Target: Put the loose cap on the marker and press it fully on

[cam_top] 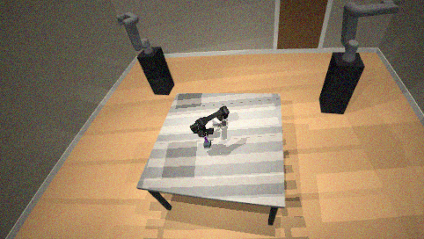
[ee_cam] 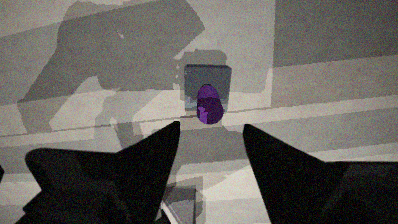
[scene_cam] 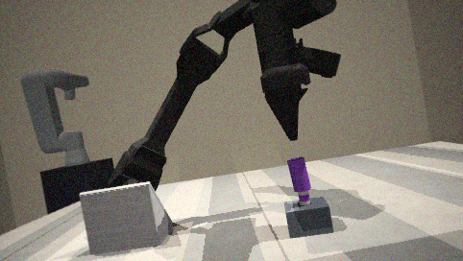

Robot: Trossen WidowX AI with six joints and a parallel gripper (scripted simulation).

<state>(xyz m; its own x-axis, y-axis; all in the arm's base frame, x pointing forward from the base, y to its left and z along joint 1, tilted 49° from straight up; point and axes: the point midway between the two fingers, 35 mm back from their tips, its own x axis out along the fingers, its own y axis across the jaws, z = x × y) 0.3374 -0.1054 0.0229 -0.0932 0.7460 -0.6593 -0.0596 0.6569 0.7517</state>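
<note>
My gripper tip is now 50 mm above the purple cap. From my gripper tip the other things lie so: dark grey holder block 120 mm below.
</note>
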